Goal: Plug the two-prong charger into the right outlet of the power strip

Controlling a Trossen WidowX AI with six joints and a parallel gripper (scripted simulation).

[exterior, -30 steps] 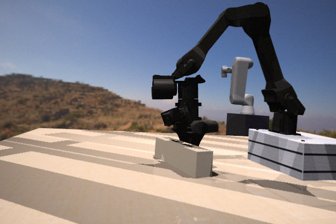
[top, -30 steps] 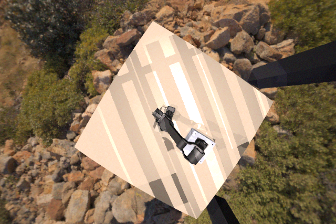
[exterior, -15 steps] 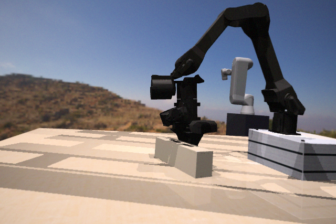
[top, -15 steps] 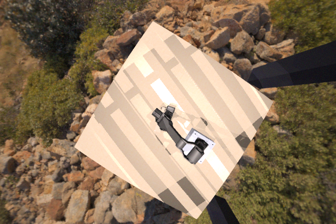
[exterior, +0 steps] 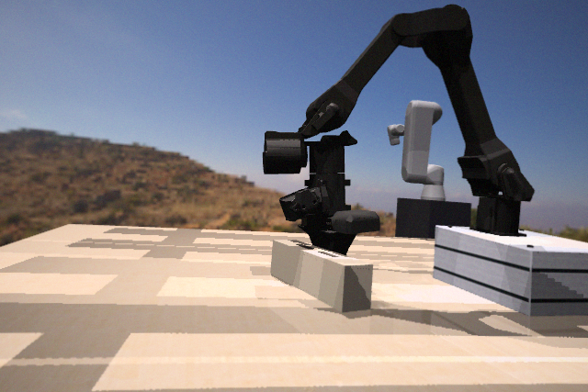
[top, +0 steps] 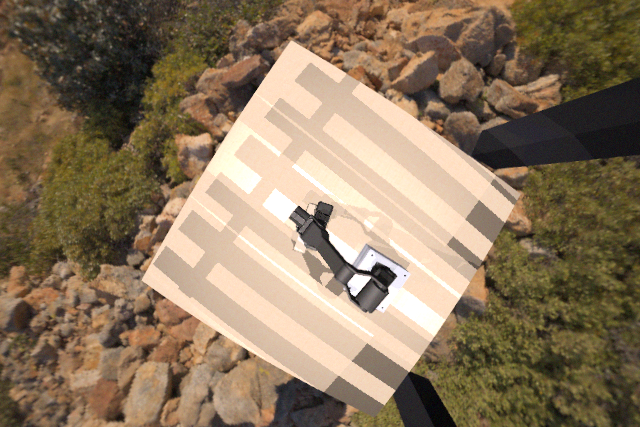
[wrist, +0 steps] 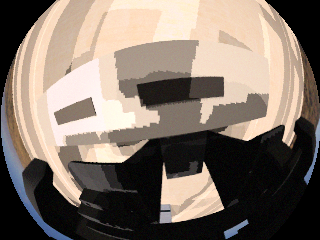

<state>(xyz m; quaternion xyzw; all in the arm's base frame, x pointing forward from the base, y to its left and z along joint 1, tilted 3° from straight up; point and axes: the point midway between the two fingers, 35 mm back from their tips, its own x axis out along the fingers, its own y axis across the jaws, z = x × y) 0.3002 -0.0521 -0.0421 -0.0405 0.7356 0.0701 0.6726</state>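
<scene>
The black two-prong charger is 2 cm ahead of my gripper tip and 1 cm above it.
</scene>
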